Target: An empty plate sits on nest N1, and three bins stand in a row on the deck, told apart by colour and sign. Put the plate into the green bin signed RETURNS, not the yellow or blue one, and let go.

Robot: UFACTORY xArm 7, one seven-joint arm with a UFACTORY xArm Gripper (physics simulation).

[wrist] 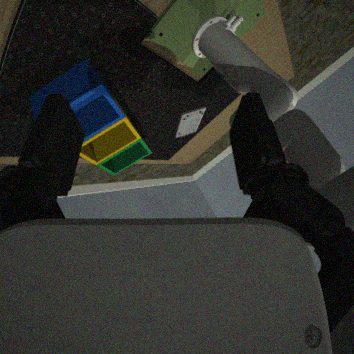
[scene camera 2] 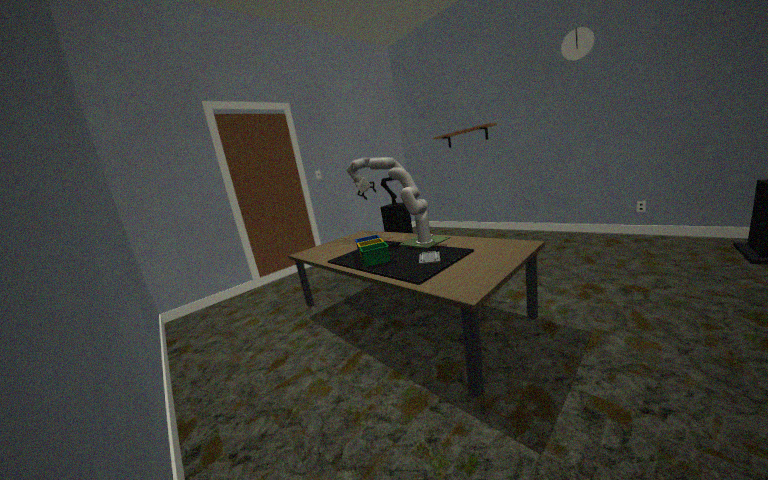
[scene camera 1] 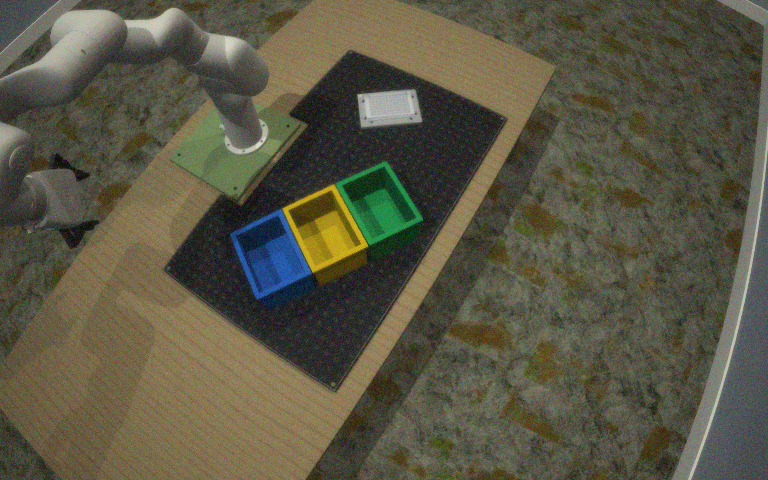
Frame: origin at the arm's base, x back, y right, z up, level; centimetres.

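Seen in the pictures: gripper, fingertip midpoint: (wrist: 154, 112) (scene camera 2: 371, 196) (scene camera 1: 88, 200); arm's base, link origin: (wrist: 209, 36) (scene camera 2: 424, 242) (scene camera 1: 246, 137).
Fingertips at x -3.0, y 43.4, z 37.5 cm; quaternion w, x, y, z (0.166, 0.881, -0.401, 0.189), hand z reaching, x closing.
Pixels of each thing's top centre, then the offset from my fingertips to it. Level surfaces: height alone.
- white plate, top centre: (scene camera 1: 389, 104) (wrist: 191, 125) (scene camera 2: 429, 254) dy -67.8, dx -28.1, dz -34.6 cm
- pale nest, top centre: (scene camera 1: 389, 105) (wrist: 190, 124) (scene camera 2: 429, 255) dy -67.8, dx -28.1, dz -35.1 cm
- dark mat, surface height: dz -37.2 cm
- wooden table, surface height: dz -38.5 cm
A white plate (scene camera 1: 389, 106) (scene camera 2: 429, 256) (wrist: 191, 122) lies flat on a pale nest (scene camera 1: 390, 121) on the dark deck. The green bin (scene camera 1: 396, 240) (scene camera 2: 374, 256) (wrist: 125, 156) stands at the end of the row nearest the plate. The yellow bin (scene camera 1: 342, 268) (wrist: 111, 142) is in the middle and the blue bin (scene camera 1: 288, 288) (wrist: 97, 114) at the far end. The three bins are open-topped and look empty; their signs cannot be read. My gripper (scene camera 1: 87, 200) (scene camera 2: 369, 194) (wrist: 154, 112) is open and empty, high up and well away from the plate and bins.
The arm's base stands on a green mounting plate (scene camera 1: 198, 152) (wrist: 175, 30) at the edge of the dark mat (scene camera 1: 294, 333) (scene camera 2: 407, 271). The mat lies on a wooden table (scene camera 1: 186, 384) (scene camera 2: 492, 271). The bins stand close together in one row.
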